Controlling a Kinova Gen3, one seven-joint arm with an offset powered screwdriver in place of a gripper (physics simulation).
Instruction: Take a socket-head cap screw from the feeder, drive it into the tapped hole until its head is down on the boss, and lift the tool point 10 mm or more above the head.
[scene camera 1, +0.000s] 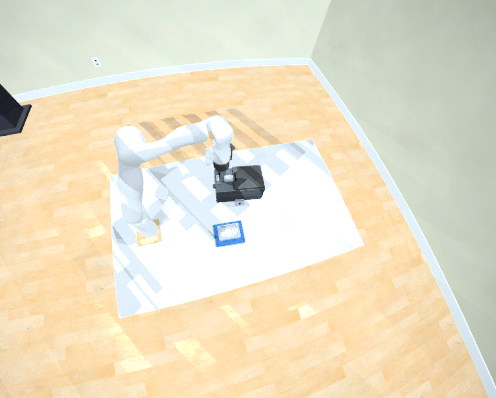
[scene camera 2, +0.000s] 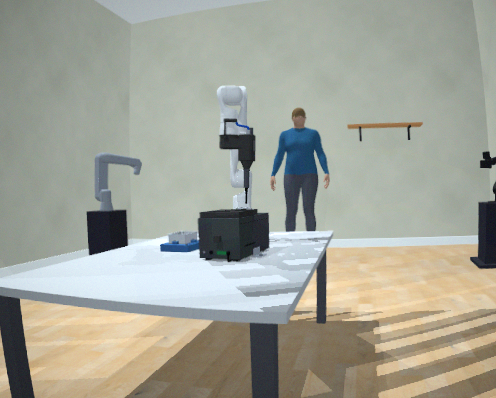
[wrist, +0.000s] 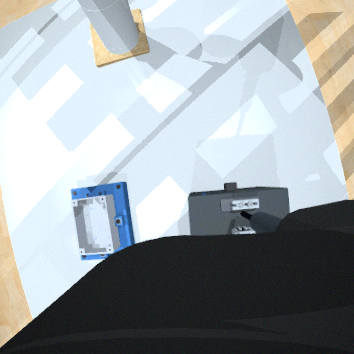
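The black screw feeder stands on the white table, with light metal parts on its top. My screwdriver points down over the feeder, its tip a little above the top at the end nearer the arm's base. The tip is too small to show whether it carries a screw. A grey open-topped housing sits in a blue fixture beside the feeder, apart from it. The boss with the tapped hole cannot be made out for certain.
The arm's base stands on a wooden plate on the table. A person in blue stands beyond the table. A grey arm on a dark pedestal stands at the left.
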